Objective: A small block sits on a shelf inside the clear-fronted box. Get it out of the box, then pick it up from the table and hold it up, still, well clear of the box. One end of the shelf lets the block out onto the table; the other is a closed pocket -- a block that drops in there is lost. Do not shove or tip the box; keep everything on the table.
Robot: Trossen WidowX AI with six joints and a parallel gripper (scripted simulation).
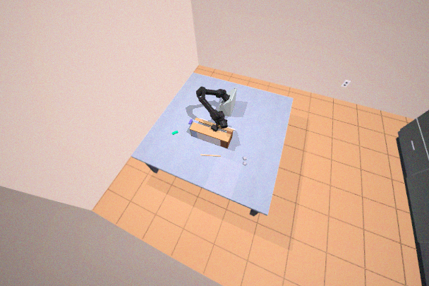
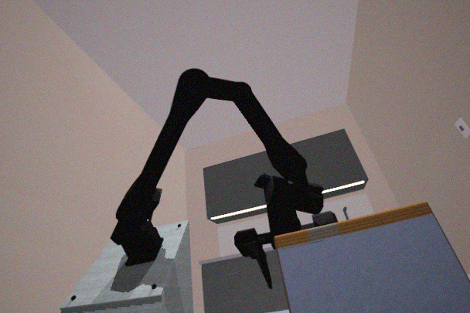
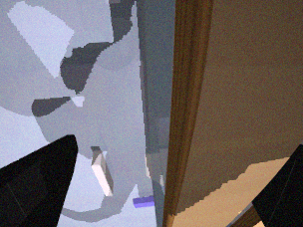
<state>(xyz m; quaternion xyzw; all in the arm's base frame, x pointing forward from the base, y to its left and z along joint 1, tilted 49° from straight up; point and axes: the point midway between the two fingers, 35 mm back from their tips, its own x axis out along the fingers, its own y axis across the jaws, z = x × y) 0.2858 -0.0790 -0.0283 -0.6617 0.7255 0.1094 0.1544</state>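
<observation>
My gripper tip is now 50 mm short of the brown block and 30 mm to the left of it. Round my gripper tip: thin wooden stick 280 mm ahead, 80 mm below, 40 mm to the left; clear-fronted box 40 mm ahead, 20 mm below, 10 mm to the right; purple block 280 mm to the right, 80 mm below, 30 mm behind.
</observation>
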